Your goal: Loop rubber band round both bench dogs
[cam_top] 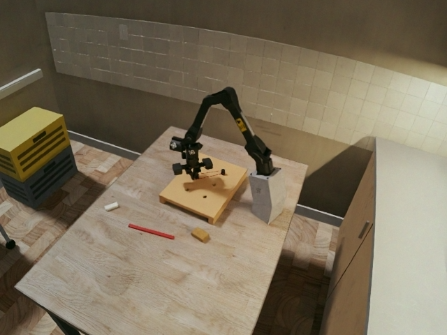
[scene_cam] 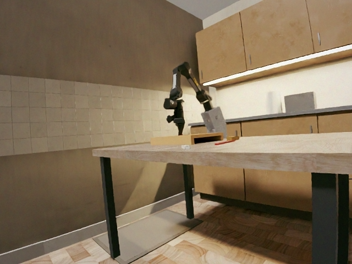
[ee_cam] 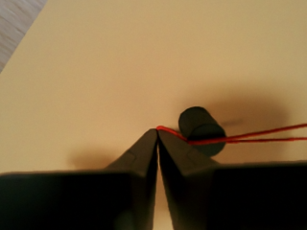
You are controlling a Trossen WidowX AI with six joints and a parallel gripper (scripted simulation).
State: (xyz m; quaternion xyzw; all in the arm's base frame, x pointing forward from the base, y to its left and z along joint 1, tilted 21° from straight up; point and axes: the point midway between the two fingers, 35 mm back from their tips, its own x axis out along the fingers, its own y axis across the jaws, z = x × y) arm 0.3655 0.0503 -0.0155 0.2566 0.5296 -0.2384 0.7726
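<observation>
Right now my hand is 60 mm past the board, 20 mm to the left of it and 60 mm above it. Round my hand: red stick (340 mm to the left, 80 mm below); then white cylinder (240 mm ahead, 330 mm to the left, 80 mm below); then tan block (190 mm behind, 240 mm to the left, 80 mm below).
</observation>
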